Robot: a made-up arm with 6 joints.
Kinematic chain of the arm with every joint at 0, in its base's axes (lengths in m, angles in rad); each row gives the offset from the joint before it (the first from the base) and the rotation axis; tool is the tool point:
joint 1: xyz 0 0 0.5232 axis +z
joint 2: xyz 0 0 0 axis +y
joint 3: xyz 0 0 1.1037 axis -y
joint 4: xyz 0 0 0 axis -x
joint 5: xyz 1.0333 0 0 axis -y
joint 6: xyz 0 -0.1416 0 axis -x
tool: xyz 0 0 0
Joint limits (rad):
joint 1: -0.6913..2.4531
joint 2: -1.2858..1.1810
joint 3: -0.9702..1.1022
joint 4: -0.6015..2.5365
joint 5: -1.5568..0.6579
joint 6: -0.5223..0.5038
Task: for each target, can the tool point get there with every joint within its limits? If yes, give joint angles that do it. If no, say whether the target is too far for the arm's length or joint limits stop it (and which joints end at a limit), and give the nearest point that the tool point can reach.
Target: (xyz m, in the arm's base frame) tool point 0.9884 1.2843 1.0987
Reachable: yes | joints 0.9909 0.6115 0.2214 0.5175 -1.2900 0.3752
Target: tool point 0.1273 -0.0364 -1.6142
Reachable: no: joint limits stop it (at a limit: joint 2) | nearest point 0.6524 -0.1865 -0.0426 | short by 1.664 m
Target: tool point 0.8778 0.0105 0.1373
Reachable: yes | joints -0.0310 0.9340 -0.7780 1.8405 -1.2832 -0.1812
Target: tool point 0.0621 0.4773 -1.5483
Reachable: no: joint limits stop it (at a limit: joint 2) | nearest point 0.1032 0.7934 -0.0767 | short by 1.506 m
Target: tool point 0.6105 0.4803 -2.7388
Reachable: no: too far | nearest point 0.7481 0.5886 -0.0981 | short by 2.647 m
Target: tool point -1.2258 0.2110 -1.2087
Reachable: no: joint limits stop it (at a limit: joint 1, joint 2, joint 4) | nearest point -0.8846 0.5770 -0.0934 | short by 1.222 m
